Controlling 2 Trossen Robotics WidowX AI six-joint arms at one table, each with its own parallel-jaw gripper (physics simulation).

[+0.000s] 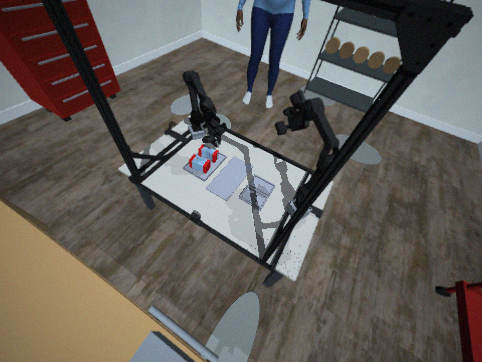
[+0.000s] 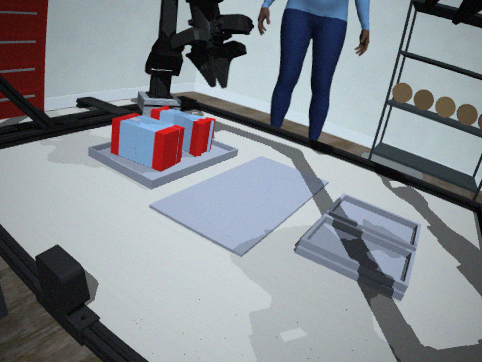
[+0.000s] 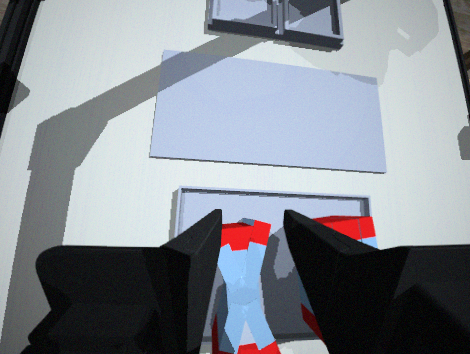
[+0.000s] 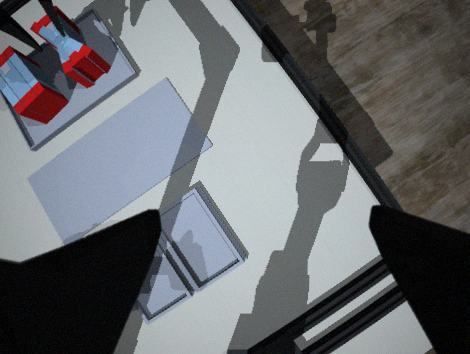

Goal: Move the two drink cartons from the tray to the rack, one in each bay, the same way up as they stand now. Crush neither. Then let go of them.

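Places are measured from the left arm's base along level axes (x ahead, y left, z up), in centimetres.
Pixels of known places: left gripper, fingertip midpoint: [image 1: 218, 146] [image 2: 219, 87] [image 3: 252, 216] [image 4: 53, 43]; right gripper, fingertip midpoint: [image 1: 284, 132] [image 2: 440, 16] [image 4: 264, 218]; left arm's base at its link origin: [image 1: 196, 128] [image 2: 158, 95].
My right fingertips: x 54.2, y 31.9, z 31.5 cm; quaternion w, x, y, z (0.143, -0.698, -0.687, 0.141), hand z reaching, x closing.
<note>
Ahead of a thing's pixels: the offset from my right fingertips to its middle.
Two red-and-blue cartons sit on the grey tray @[dx -25.0, dy -36.5, dz -36.3 cm] [image 1: 202, 178] [image 2: 120, 170] [image 3: 275, 191]. The front carton @[dx -22.5, dy -41.4, dz -33.1 cm] [image 1: 199, 164] [image 2: 137, 142] [image 3: 350, 227] [image 4: 42, 102] looks whole. The back carton @[dx -29.2, dy -32.6, dz -33.1 cm] [image 1: 208, 153] [image 2: 175, 120] [image 3: 242, 285] [image 4: 67, 47] looks pinched in at its middle, with a narrow waist. My left gripper [image 2: 219, 85] [image 3: 252, 216] [image 4: 53, 43] is partly open and empty, raised above the back carton. The two-bay rack @[dx +9.7, dy -14.6, dz -36.1 cm] [image 2: 325, 260] [image 3: 310, 42] [image 4: 222, 275] holds no carton. My right gripper [image 1: 280, 128] [image 4: 264, 218] is wide open and empty, high above the table beyond the rack.
A flat grey panel [image 1: 227, 180] [image 2: 240, 200] [image 3: 270, 115] [image 4: 120, 155] lies between tray and rack. A black frame runs round the table, with a small black block [image 2: 62, 280] on its front rail. A person [image 1: 270, 45] stands behind the table.
</note>
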